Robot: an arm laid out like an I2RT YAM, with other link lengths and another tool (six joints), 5 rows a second.
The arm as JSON. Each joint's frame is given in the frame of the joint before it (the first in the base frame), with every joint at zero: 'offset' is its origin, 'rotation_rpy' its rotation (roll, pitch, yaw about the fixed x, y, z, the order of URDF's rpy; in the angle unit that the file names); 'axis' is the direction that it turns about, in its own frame. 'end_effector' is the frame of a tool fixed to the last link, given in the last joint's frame.
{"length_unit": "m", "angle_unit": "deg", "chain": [
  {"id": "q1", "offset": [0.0, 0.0, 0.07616], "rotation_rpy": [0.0, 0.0, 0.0], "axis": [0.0, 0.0, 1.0]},
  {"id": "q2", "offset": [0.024, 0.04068, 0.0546], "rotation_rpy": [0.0, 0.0, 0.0], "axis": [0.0, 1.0, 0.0]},
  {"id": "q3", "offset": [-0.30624, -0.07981, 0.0], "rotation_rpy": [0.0, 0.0, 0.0], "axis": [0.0, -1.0, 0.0]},
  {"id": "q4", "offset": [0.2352, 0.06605, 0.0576], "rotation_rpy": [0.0, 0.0, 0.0], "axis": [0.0, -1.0, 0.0]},
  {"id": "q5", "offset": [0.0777, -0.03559, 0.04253], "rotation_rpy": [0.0, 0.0, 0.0], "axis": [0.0, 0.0, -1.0]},
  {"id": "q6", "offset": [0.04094, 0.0, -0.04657], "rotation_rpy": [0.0, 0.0, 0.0], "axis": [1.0, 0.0, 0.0]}
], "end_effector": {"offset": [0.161, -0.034, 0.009], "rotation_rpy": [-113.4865, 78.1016, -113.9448]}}
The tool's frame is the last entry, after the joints.
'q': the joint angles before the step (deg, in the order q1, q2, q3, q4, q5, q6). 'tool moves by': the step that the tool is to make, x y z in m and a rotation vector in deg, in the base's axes. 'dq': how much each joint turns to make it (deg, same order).
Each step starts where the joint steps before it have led.
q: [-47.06 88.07 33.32 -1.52 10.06 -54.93]
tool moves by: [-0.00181 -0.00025 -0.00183 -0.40 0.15 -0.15]
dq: [-0.04 0.15 -0.73 1.09 0.38 -0.12]
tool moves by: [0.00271 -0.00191 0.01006 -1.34 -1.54 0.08]
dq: [-0.01 -1.47 -0.15 0.70 -0.23 0.05]
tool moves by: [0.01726 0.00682 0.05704 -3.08 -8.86 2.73]
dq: [0.00 -9.38 1.66 -2.85 -5.12 0.74]
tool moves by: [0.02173 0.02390 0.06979 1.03 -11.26 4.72]
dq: [0.18 -9.45 5.87 -8.41 -9.38 3.53]
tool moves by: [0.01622 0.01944 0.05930 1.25 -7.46 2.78]
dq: [1.75 -4.33 7.51 -7.05 -4.55 4.42]
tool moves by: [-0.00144 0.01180 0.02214 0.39 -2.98 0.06]
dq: [1.14 -2.96 1.88 -2.59 -0.39 2.61]
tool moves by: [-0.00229 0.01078 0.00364 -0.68 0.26 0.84]
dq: [1.47 -1.99 -0.10 -1.66 0.89 -0.25]
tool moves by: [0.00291 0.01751 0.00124 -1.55 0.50 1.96]
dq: [3.76 -2.31 -1.04 -0.68 2.32 -0.35]
